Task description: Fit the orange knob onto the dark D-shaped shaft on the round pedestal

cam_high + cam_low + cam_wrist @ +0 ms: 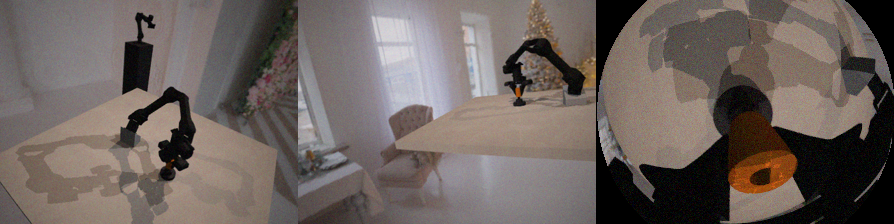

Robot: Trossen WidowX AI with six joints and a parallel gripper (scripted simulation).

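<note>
The orange knob lies 2 cm above my gripper tip. Round my gripper tip: dark round pedestal (4 cm below).
</note>
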